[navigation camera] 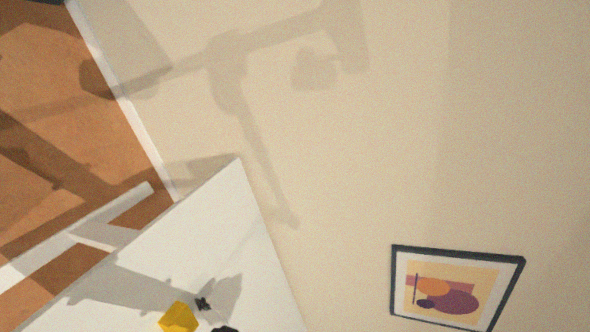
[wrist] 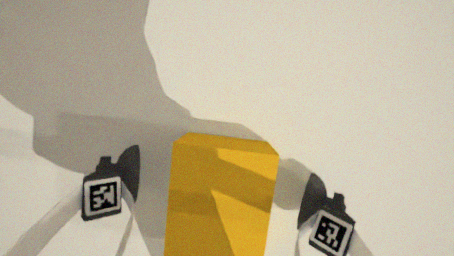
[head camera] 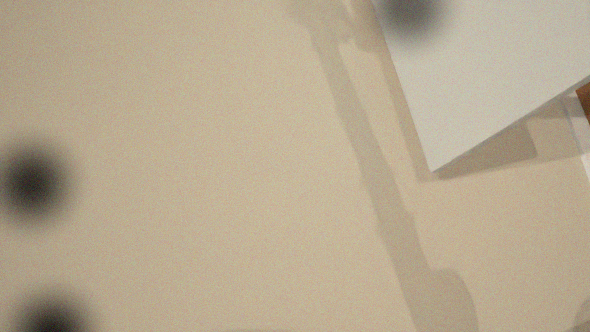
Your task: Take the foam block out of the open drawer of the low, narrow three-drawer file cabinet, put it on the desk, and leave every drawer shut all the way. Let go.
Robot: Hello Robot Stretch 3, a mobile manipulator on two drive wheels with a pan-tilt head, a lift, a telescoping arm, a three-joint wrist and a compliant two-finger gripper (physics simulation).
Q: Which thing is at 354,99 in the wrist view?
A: A white desk.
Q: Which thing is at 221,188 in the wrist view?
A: A yellow foam block.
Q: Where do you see a white desk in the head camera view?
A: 468,79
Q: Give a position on a white desk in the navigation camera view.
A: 213,243
